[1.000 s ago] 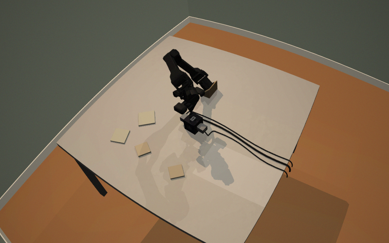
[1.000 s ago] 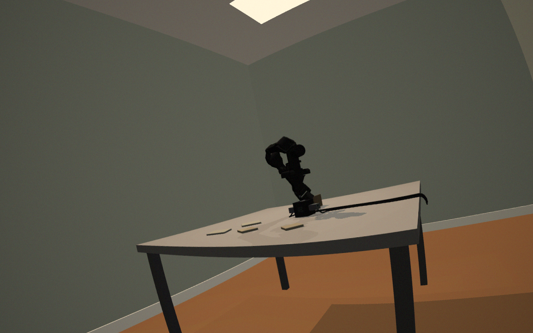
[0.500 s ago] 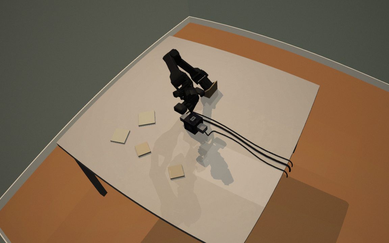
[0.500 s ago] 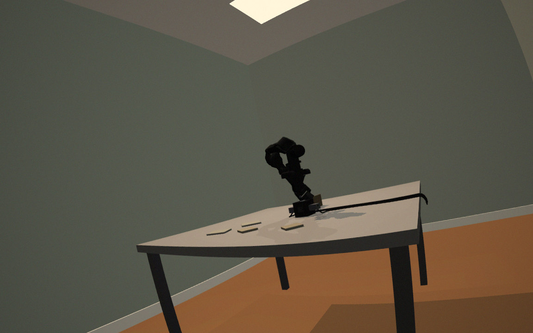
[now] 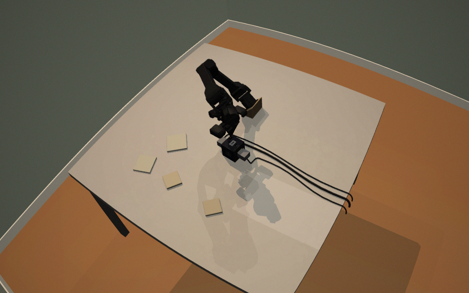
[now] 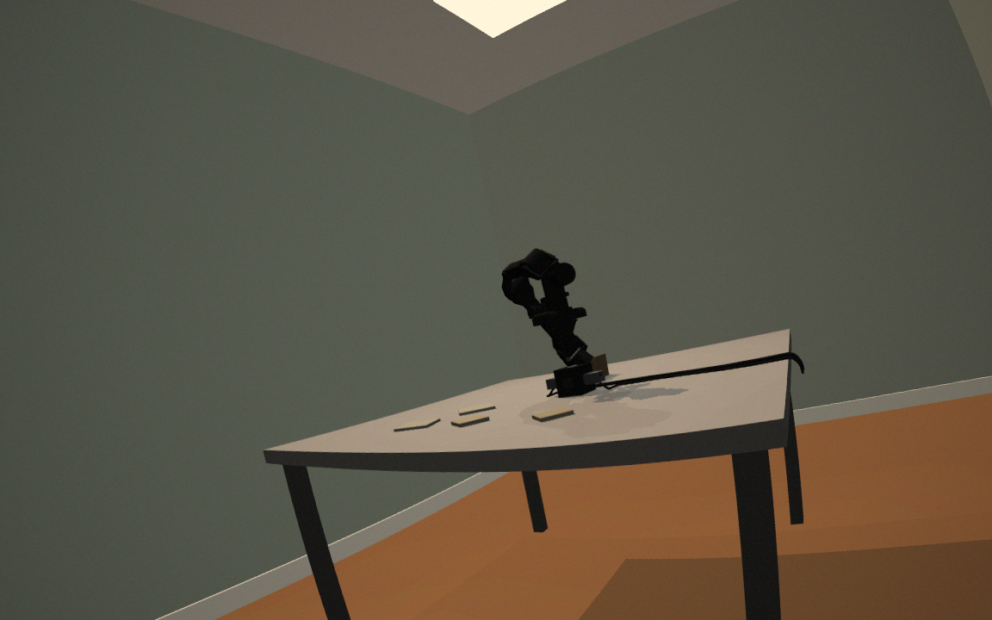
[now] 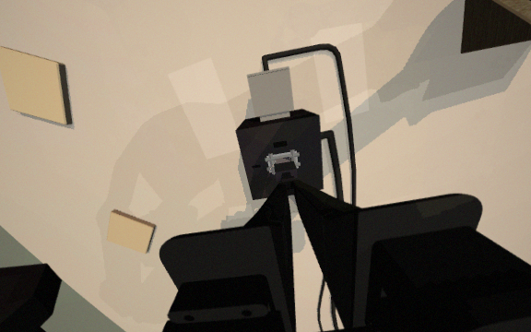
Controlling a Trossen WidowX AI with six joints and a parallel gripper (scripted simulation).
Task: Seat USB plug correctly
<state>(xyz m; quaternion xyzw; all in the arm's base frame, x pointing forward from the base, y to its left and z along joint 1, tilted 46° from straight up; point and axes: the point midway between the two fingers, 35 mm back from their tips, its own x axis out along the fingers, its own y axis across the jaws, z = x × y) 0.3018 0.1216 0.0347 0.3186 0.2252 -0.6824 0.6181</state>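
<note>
Now: gripper tip 6 cm above the socket. From my gripper tip the other things lie so: dark USB plug (2 cm below).
</note>
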